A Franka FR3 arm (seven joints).
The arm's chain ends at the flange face. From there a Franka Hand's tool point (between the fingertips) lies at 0.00 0.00 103.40 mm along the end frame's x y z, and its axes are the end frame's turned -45 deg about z.
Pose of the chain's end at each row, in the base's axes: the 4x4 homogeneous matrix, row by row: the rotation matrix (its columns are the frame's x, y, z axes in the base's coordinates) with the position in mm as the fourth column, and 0 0 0 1 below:
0.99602 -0.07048 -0.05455 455.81; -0.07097 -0.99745 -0.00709 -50.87; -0.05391 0.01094 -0.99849 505.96; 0 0 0 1
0.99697 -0.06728 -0.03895 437.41; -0.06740 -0.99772 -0.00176 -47.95; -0.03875 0.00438 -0.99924 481.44; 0 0 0 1
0.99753 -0.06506 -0.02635 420.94; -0.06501 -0.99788 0.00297 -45.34; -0.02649 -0.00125 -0.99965 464.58; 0 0 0 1
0.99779 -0.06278 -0.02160 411.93; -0.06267 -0.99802 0.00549 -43.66; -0.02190 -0.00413 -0.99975 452.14; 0 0 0 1
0.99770 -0.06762 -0.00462 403.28; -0.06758 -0.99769 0.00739 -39.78; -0.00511 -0.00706 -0.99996 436.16; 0 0 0 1
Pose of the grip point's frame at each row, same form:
0.75413 0.65446 -0.05455 450.17; 0.65512 -0.75549 -0.00709 -51.60; -0.04586 -0.03038 -0.99849 402.72; 0 0 0 1
0.75254 0.65739 -0.03895 433.38; 0.65784 -0.75315 -0.00176 -48.13; -0.03050 -0.02430 -0.99924 378.12; 0 0 0 1
0.75136 0.65936 -0.02635 418.22; 0.65964 -0.75158 0.00297 -45.03; -0.01785 -0.01962 -0.99965 361.22; 0 0 0 1
0.74994 0.66115 -0.02160 409.70; 0.66139 -0.75002 0.00549 -43.09; -0.01257 -0.01841 -0.99975 348.77; 0 0 0 1
0.75329 0.65767 -0.00462 402.80; 0.65769 -0.75326 0.00739 -39.02; 0.00138 -0.00861 -0.99996 332.76; 0 0 0 1

